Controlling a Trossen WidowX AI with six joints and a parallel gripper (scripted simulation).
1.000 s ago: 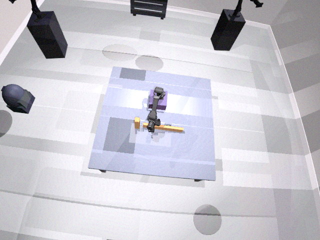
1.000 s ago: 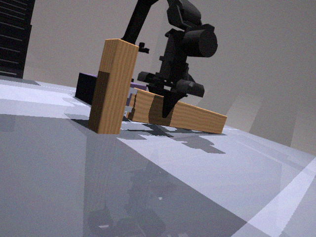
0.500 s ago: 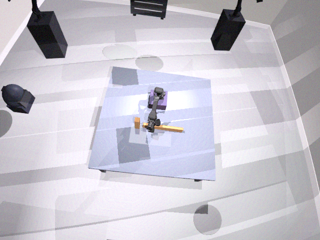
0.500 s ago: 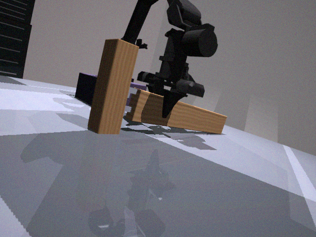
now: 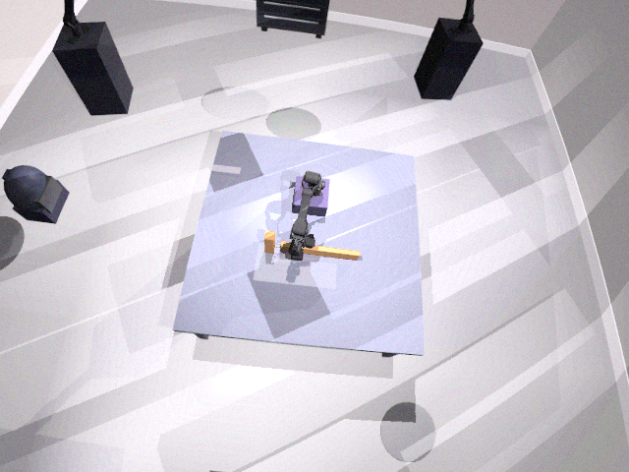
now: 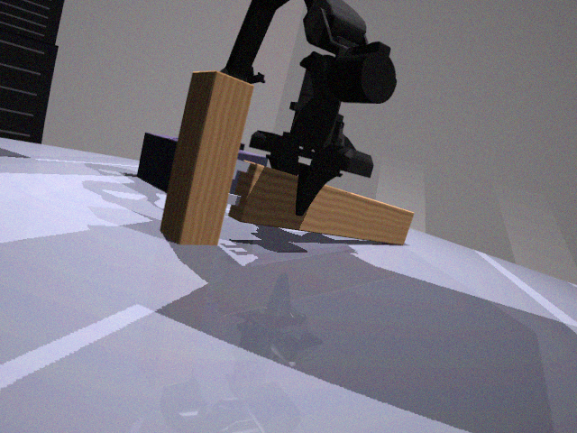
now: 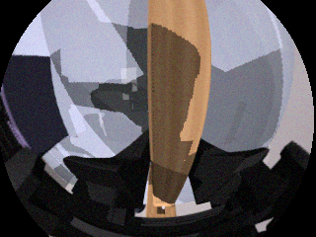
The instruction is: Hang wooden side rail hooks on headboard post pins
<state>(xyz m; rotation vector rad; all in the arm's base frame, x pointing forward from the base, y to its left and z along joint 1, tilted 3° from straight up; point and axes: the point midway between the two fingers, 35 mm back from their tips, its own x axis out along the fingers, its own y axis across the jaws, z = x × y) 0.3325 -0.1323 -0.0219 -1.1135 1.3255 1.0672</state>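
Now: the wooden headboard post 30 mm behind my gripper tip, 150 mm to the right of it and 40 mm above it.
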